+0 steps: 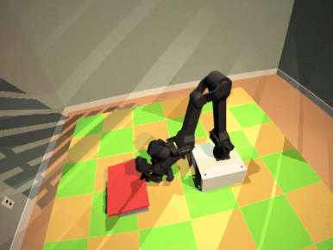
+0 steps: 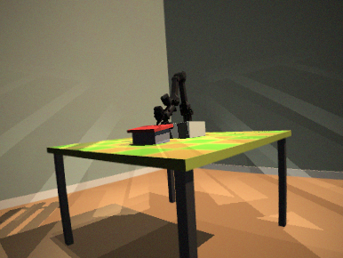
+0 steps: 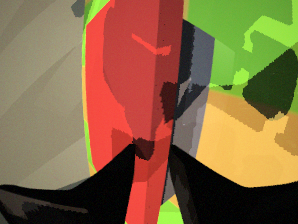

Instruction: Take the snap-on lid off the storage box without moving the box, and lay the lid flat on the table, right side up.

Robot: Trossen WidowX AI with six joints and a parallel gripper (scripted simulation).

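Now: the red lid 80 mm ahead of my gripper tip and 10 mm to the left of it. The rest, counted from my gripper tip: grey storage box (70 mm ahead, 10 mm to the left, 50 mm below).
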